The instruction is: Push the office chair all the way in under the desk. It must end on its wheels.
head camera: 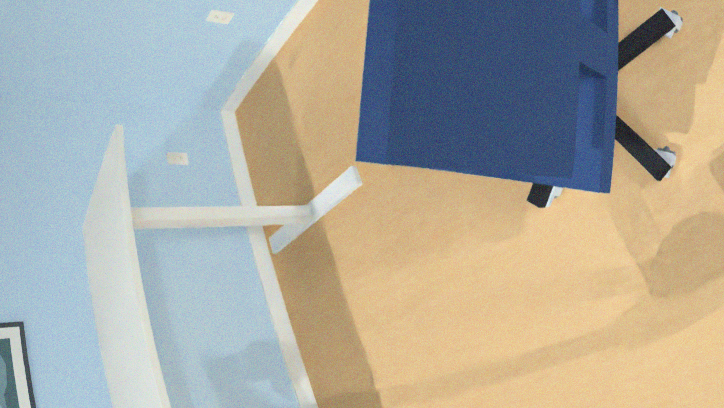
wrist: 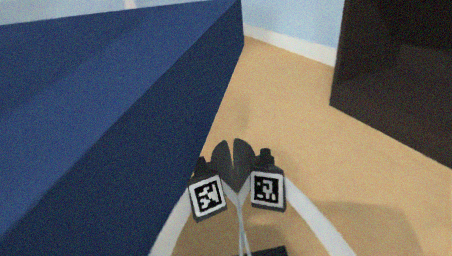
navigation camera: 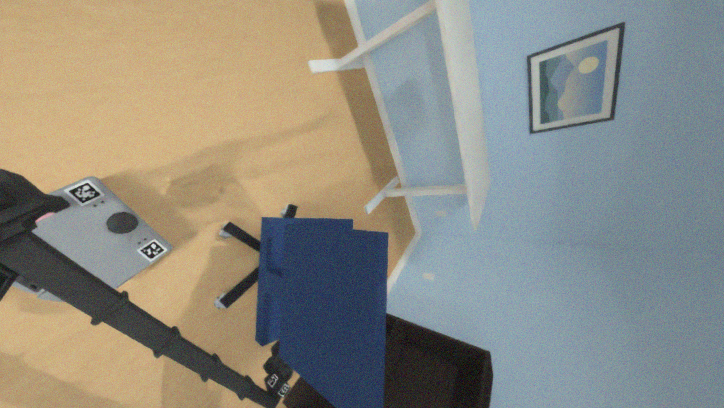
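Where they show: gripper, between the fingertips: (wrist: 233,158); robot's base, origin of its link: (navigation camera: 122,221).
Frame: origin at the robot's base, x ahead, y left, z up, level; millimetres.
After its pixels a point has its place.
Note:
The blue office chair (head camera: 481,91) {x 237, y -297, z 846 mm} (navigation camera: 324,283) {x 196, y -344, z 807 mm} (wrist: 125,110) {x 149, y -715, z 470 mm} stands out from the white desk (head camera: 111,263) {x 1475, y -735, z 950 mm} (navigation camera: 463,101) {x 1419, y -255, z 950 mm}, beyond the desk's near-corner end. Its black base legs with grey casters reach the floor on the side away from the wall. The rest of the base is hidden under the blue seat and back. In the head view one chair corner appears close to a desk foot. My gripper (navigation camera: 277,360) (wrist: 233,158) {x 197, y -775, z 380 mm} is shut, with its fingertips together and nothing seen between them. It is low beside the chair's blue side, which is at its left in the wrist view; contact is unclear.
A dark brown shelf unit (navigation camera: 489,372) {x 521, y -1516, z 1060 mm} (wrist: 344,70) {x 576, y -1458, z 143 mm} stands by the wall, right of the chair in the wrist view. My extended arm (navigation camera: 146,326) {x -97, y -189, z 591 mm} crosses beside the chair from my base (navigation camera: 96,238) {x -73, y -2, z 159 mm}. A framed picture (navigation camera: 529,96) {x 2036, y -485, z 1258 mm} hangs above the desk.

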